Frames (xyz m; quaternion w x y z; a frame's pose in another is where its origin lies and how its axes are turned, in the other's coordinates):
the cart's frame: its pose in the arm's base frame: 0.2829 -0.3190 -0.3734 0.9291 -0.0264 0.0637 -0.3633
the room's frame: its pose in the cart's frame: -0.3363 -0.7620 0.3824 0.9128 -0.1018 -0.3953 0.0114
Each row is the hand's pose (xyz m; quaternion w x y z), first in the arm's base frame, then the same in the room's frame.
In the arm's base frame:
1: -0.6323 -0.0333 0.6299 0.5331 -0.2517 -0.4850 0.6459
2: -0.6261 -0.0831 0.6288 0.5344 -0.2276 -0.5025 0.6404
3: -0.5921 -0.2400 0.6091 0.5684 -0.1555 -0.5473 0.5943
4: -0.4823 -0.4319 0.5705 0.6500 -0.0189 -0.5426 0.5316
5: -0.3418 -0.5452 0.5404 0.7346 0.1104 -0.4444 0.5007
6: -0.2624 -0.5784 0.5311 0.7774 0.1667 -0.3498 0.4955
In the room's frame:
1: -0.0520 0.1240 0.8217 0.4676 0.2424 -0.5248 0.6687
2: -0.0291 0.0947 0.7879 0.4688 0.2676 -0.5310 0.6531
3: 0.0422 0.0170 0.6653 0.5059 0.3407 -0.5270 0.5918
4: 0.1658 -0.0278 0.4834 0.5594 0.4631 -0.4428 0.5259
5: 0.2846 -0.0011 0.3468 0.5822 0.5600 -0.2864 0.5151
6: 0.3446 0.0326 0.2943 0.5808 0.5902 -0.1736 0.5330

